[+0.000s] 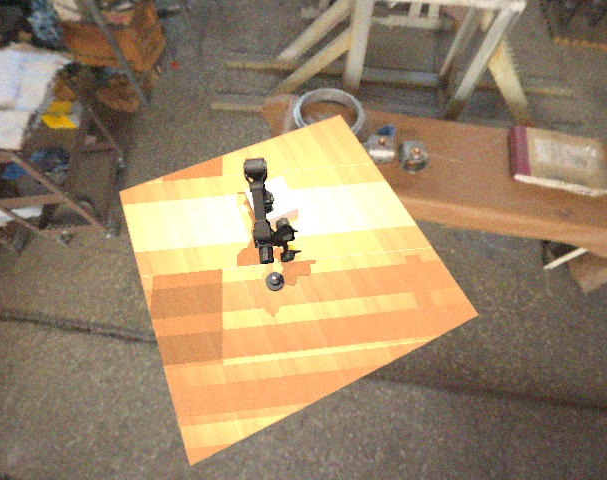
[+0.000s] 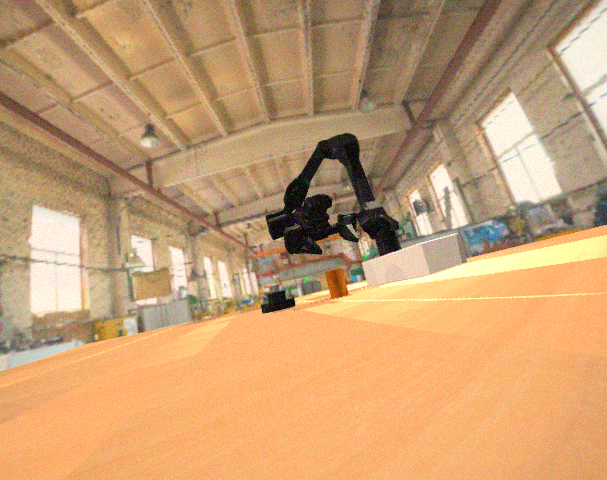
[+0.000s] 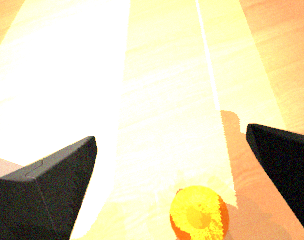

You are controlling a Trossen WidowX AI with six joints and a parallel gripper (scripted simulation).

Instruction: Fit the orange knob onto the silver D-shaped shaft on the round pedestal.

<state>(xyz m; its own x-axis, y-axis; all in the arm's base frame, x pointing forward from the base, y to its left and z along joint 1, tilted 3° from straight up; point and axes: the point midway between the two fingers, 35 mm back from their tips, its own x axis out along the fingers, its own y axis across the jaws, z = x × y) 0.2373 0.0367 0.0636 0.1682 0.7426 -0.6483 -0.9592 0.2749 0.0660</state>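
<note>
Now: the orange knob 6 cm below my gripper tip and 4 cm to the right of it. From my gripper tip the other things lie so: round dark pedestal: 17 cm to the right, 9 cm ahead, 7 cm below.
</note>
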